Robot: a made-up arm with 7 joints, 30 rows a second.
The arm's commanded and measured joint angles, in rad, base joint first. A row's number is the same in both.
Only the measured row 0 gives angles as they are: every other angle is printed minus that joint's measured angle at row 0.
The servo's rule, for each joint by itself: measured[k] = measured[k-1] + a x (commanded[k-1-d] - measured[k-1]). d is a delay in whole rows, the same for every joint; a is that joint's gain. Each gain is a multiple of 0.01, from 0.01 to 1. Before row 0 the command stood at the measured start. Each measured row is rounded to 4 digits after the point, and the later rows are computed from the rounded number. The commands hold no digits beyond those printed.
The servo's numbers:
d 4
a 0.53 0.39 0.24 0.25 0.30 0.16 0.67
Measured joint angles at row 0:
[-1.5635 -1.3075 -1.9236 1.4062 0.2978 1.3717 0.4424]
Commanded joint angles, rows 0 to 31:
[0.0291 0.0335 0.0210 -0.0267 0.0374 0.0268 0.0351]
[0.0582 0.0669 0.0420 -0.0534 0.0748 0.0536 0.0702]
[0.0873 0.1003 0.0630 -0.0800 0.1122 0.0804 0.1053]
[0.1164 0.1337 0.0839 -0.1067 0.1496 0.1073 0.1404]
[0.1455 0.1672 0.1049 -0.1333 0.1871 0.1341 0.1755]
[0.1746 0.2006 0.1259 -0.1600 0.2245 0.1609 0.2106]
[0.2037 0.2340 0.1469 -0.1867 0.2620 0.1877 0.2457]
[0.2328 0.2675 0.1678 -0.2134 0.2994 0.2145 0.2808]
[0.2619 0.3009 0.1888 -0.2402 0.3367 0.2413 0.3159]
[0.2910 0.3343 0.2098 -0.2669 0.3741 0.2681 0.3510]
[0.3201 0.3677 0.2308 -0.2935 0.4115 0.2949 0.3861]
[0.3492 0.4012 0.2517 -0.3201 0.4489 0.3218 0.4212]
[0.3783 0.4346 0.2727 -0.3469 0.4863 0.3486 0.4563]
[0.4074 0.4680 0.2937 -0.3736 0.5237 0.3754 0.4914]
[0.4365 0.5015 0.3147 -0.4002 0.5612 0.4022 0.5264]
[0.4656 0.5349 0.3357 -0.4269 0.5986 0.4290 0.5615]
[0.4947 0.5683 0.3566 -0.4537 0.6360 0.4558 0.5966]
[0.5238 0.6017 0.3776 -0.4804 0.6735 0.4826 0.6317]
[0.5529 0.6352 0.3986 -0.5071 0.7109 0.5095 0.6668]
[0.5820 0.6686 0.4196 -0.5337 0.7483 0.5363 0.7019]
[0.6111 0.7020 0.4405 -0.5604 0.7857 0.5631 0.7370]
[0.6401 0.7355 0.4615 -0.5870 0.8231 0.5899 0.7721]
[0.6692 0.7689 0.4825 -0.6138 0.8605 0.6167 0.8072]
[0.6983 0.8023 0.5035 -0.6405 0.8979 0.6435 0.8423]
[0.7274 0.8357 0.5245 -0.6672 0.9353 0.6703 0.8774]
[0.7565 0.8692 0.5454 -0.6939 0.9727 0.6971 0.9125]
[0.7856 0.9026 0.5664 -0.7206 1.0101 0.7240 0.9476]
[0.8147 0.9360 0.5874 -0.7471 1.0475 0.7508 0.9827]
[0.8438 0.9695 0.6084 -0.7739 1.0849 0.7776 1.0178]
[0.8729 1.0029 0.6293 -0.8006 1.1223 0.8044 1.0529]
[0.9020 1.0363 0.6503 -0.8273 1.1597 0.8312 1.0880]
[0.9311 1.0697 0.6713 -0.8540 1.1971 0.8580 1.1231]
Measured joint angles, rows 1 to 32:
[0.0000 0.0000 0.0000 0.0000 0.0000 0.0000 0.0000]
[0.0000 0.0000 0.0000 0.0000 0.0000 0.0000 0.0000]
[0.0000 0.0000 0.0000 0.0000 0.0000 0.0000 0.0000]
[0.0000 0.0000 0.0000 0.0000 0.0000 0.0000 0.0000]
[0.0154 0.0131 0.0050 -0.0067 0.0112 0.0043 0.0235]
[0.0381 0.0341 0.0139 -0.0184 0.0303 0.0122 0.0548]
[0.0642 0.0599 0.0257 -0.0338 0.0549 0.0231 0.0886]
[0.0919 0.0887 0.0397 -0.0520 0.0833 0.0366 0.1233]
[0.1203 0.1193 0.0553 -0.0723 0.1144 0.0522 0.1583]
[0.1491 0.1510 0.0722 -0.0942 0.1474 0.0696 0.1933]
[0.1780 0.1834 0.0901 -0.1173 0.1818 0.0885 0.2284]
[0.2070 0.2162 0.1087 -0.1413 0.2171 0.1087 0.2635]
[0.2361 0.2492 0.1279 -0.1660 0.2530 0.1299 0.2986]
[0.2652 0.2824 0.1476 -0.1912 0.2893 0.1520 0.3337]
[0.2943 0.3157 0.1676 -0.2168 0.3260 0.1749 0.3688]
[0.3234 0.3490 0.1878 -0.2426 0.3629 0.1984 0.4039]
[0.3525 0.3824 0.2082 -0.2687 0.3999 0.2224 0.4390]
[0.3816 0.4158 0.2287 -0.2949 0.4370 0.2469 0.4741]
[0.4107 0.4492 0.2493 -0.3212 0.4743 0.2717 0.5091]
[0.4398 0.4826 0.2700 -0.3476 0.5116 0.2969 0.5442]
[0.4689 0.5160 0.2908 -0.3741 0.5489 0.3223 0.5793]
[0.4980 0.5494 0.3116 -0.4007 0.5863 0.3479 0.6144]
[0.5271 0.5829 0.3325 -0.4273 0.6237 0.3738 0.6495]
[0.5562 0.6163 0.3534 -0.4539 0.6611 0.3998 0.6846]
[0.5853 0.6497 0.3743 -0.4805 0.6985 0.4259 0.7197]
[0.6143 0.6832 0.3952 -0.5071 0.7359 0.4521 0.7548]
[0.6434 0.7166 0.4162 -0.5338 0.7733 0.4784 0.7899]
[0.6725 0.7500 0.4372 -0.5605 0.8107 0.5048 0.8250]
[0.7016 0.7834 0.4582 -0.5872 0.8481 0.5313 0.8601]
[0.7307 0.8169 0.4791 -0.6139 0.8855 0.5578 0.8952]
[0.7598 0.8503 0.5001 -0.6406 0.9229 0.5844 0.9303]
[0.7889 0.8837 0.5211 -0.6672 0.9603 0.6110 0.9654]

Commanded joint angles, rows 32 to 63:
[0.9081 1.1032 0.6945 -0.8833 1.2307 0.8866 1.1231]
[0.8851 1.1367 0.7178 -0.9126 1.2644 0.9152 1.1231]
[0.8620 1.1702 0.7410 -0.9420 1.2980 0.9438 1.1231]
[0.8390 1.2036 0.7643 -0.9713 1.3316 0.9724 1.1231]
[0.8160 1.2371 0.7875 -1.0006 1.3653 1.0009 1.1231]
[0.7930 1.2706 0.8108 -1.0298 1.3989 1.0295 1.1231]
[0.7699 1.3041 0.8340 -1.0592 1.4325 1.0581 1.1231]
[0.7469 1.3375 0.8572 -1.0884 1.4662 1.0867 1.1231]
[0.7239 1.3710 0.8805 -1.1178 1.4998 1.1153 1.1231]
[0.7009 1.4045 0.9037 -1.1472 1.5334 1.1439 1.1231]
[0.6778 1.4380 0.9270 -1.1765 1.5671 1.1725 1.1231]
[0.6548 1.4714 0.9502 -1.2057 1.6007 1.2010 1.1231]
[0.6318 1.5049 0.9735 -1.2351 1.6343 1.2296 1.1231]
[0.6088 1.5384 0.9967 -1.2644 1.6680 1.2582 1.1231]
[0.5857 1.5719 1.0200 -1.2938 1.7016 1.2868 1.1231]
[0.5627 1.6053 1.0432 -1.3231 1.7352 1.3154 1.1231]
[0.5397 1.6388 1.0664 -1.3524 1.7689 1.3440 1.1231]
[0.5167 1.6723 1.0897 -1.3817 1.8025 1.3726 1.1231]
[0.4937 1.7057 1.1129 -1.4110 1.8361 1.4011 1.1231]
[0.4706 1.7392 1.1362 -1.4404 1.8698 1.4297 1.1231]
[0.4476 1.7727 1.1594 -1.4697 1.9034 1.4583 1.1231]
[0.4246 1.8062 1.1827 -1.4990 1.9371 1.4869 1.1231]
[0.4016 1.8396 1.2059 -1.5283 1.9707 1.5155 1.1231]
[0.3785 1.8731 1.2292 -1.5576 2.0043 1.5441 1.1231]
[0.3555 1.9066 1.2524 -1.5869 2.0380 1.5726 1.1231]
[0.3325 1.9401 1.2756 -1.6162 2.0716 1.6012 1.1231]
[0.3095 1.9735 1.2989 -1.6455 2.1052 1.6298 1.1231]
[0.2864 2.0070 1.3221 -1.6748 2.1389 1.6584 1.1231]
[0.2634 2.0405 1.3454 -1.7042 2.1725 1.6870 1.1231]
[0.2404 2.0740 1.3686 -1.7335 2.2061 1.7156 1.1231]
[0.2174 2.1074 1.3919 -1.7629 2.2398 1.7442 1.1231]
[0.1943 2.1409 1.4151 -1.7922 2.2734 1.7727 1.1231]
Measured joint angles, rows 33 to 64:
[0.8180 0.9172 0.5421 -0.6939 0.9977 0.6377 1.0005]
[0.8471 0.9506 0.5630 -0.7206 1.0351 0.6644 1.0356]
[0.8762 0.9840 0.5840 -0.7473 1.0725 0.6911 1.0707]
[0.9053 1.0174 0.6050 -0.7740 1.1099 0.7178 1.1058]
[0.9068 1.0509 0.6265 -0.8013 1.1461 0.7448 1.1174]
[0.8953 1.0844 0.6484 -0.8291 1.1816 0.7721 1.1212]
[0.8777 1.1179 0.6706 -0.8573 1.2165 0.7996 1.1225]
[0.8572 1.1513 0.6931 -0.8858 1.2510 0.8272 1.1229]
[0.8354 1.1848 0.7158 -0.9145 1.2853 0.8550 1.1230]
[0.8129 1.2183 0.7386 -0.9433 1.3194 0.8829 1.1231]
[0.7901 1.2518 0.7615 -0.9723 1.3533 0.9109 1.1231]
[0.7672 1.2852 0.7845 -1.0013 1.3872 0.9390 1.1231]
[0.7443 1.3187 0.8075 -1.0304 1.4210 0.9672 1.1231]
[0.7213 1.3522 0.8306 -1.0596 1.4547 0.9955 1.1231]
[0.6982 1.3857 0.8537 -1.0888 1.4884 1.0238 1.1231]
[0.6752 1.4191 0.8769 -1.1180 1.5221 1.0522 1.1231]
[0.6522 1.4526 0.9001 -1.1473 1.5558 1.0806 1.1231]
[0.6292 1.4861 0.9233 -1.1766 1.5895 1.1090 1.1231]
[0.6061 1.5196 0.9465 -1.2059 1.6231 1.1374 1.1231]
[0.5831 1.5530 0.9697 -1.2352 1.6567 1.1659 1.1231]
[0.5601 1.5865 0.9929 -1.2645 1.6904 1.1944 1.1231]
[0.5371 1.6200 1.0161 -1.2938 1.7240 1.2229 1.1231]
[0.5141 1.6534 1.0393 -1.3231 1.7576 1.2514 1.1231]
[0.4910 1.6869 1.0626 -1.3524 1.7913 1.2799 1.1231]
[0.4680 1.7204 1.0858 -1.3817 1.8249 1.3084 1.1231]
[0.4450 1.7539 1.1091 -1.4110 1.8586 1.3370 1.1231]
[0.4220 1.7873 1.1323 -1.4403 1.8922 1.3656 1.1231]
[0.3989 1.8208 1.1556 -1.4696 1.9258 1.3942 1.1231]
[0.3759 1.8543 1.1788 -1.4989 1.9595 1.4227 1.1231]
[0.3529 1.8878 1.2020 -1.5282 1.9931 1.4513 1.1231]
[0.3299 1.9212 1.2253 -1.5575 2.0267 1.4799 1.1231]
[0.3068 1.9547 1.2485 -1.5868 2.0604 1.5085 1.1231]

